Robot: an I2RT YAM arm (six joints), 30 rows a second.
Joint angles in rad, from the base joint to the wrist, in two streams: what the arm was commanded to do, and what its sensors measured. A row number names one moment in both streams.
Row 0, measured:
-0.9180 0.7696 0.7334 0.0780 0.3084 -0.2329
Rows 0 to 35, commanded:
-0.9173 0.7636 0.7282 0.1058 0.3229 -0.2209
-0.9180 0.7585 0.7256 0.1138 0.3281 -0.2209
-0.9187 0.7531 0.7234 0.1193 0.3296 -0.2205
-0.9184 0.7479 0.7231 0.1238 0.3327 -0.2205
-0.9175 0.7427 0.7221 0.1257 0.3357 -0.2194
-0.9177 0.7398 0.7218 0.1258 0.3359 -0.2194
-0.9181 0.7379 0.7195 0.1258 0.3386 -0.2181
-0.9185 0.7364 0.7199 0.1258 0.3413 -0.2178
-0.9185 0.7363 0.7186 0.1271 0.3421 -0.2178
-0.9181 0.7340 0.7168 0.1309 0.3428 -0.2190
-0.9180 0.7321 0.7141 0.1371 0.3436 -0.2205
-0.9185 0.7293 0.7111 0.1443 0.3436 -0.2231
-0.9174 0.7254 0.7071 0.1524 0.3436 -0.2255
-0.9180 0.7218 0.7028 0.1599 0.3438 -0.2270
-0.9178 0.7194 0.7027 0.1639 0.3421 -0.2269
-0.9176 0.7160 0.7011 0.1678 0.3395 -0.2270
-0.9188 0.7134 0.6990 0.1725 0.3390 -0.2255
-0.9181 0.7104 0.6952 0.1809 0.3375 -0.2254
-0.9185 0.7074 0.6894 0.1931 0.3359 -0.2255
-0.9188 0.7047 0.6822 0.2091 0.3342 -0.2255
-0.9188 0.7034 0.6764 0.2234 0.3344 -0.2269
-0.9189 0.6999 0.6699 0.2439 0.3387 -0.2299
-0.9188 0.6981 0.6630 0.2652 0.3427 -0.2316
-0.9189 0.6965 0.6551 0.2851 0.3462 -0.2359
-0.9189 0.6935 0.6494 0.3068 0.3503 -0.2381
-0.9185 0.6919 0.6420 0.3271 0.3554 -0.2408
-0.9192 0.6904 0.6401 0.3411 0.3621 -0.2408
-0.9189 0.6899 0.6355 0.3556 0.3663 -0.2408
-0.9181 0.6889 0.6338 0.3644 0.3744 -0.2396
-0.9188 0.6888 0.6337 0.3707 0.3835 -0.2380
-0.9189 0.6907 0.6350 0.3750 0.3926 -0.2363
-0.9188 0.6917 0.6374 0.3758 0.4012 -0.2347
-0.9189 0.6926 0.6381 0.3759 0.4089 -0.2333
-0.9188 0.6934 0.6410 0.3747 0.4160 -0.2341
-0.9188 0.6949 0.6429 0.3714 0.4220 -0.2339
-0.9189 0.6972 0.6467 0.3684 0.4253 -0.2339
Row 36, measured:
-0.9199 0.6956 0.6369 0.3122 0.3923 -0.2344
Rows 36 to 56, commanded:
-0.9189 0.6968 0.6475 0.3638 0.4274 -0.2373
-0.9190 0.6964 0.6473 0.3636 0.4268 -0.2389
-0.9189 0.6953 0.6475 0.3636 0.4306 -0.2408
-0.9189 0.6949 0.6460 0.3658 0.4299 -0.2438
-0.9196 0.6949 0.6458 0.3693 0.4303 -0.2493
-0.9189 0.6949 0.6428 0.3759 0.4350 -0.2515
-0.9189 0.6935 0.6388 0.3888 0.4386 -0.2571
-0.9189 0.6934 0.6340 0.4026 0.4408 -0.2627
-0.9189 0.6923 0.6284 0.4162 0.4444 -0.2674
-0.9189 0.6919 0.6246 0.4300 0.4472 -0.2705
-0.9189 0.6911 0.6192 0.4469 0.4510 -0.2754
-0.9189 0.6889 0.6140 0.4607 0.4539 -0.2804
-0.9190 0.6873 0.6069 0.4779 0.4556 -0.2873
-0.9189 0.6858 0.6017 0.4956 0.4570 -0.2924
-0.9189 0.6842 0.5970 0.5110 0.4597 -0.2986
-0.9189 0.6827 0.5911 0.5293 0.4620 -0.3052
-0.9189 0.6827 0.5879 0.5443 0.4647 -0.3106
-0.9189 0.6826 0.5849 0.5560 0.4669 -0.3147
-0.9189 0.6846 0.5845 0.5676 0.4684 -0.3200
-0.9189 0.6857 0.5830 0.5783 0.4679 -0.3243
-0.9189 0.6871 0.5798 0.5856 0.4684 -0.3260
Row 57, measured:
-0.9199 0.6868 0.5827 0.4904 0.4522 -0.3111
